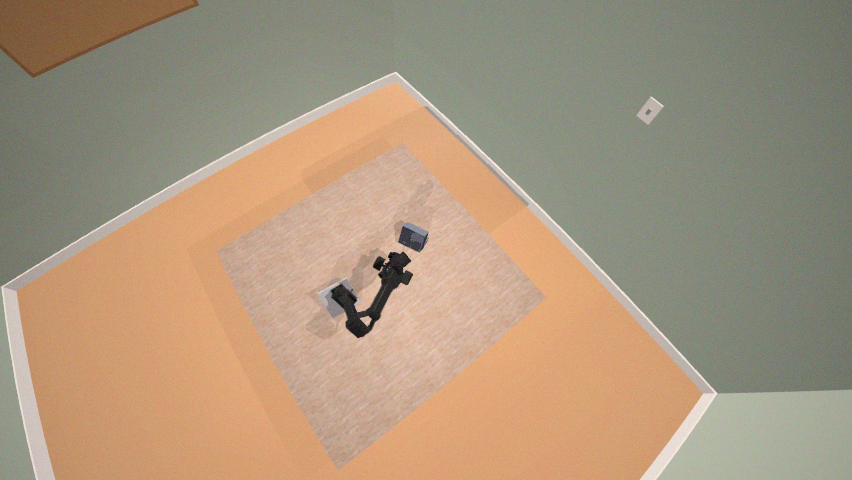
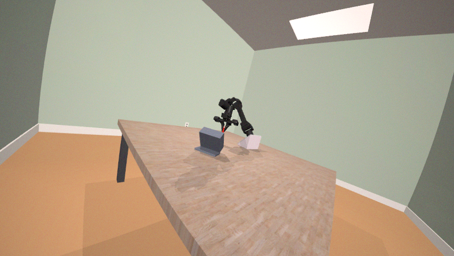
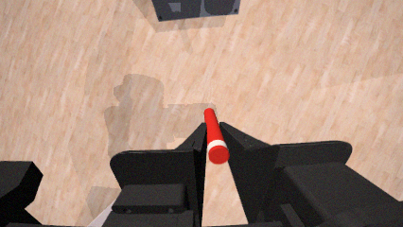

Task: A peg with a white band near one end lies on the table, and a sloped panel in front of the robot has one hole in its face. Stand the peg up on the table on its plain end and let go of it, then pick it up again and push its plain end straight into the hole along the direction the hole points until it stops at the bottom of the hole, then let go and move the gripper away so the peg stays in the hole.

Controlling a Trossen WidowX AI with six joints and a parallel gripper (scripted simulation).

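The panel lies 18 cm ahead of my gripper tip, 12 cm to the left of it and 3 cm below it. Also, from my gripper tip: flat foot plate 20 cm ahead, 13 cm to the left, 10 cm below; then peg 1 cm behind, 2 cm above.
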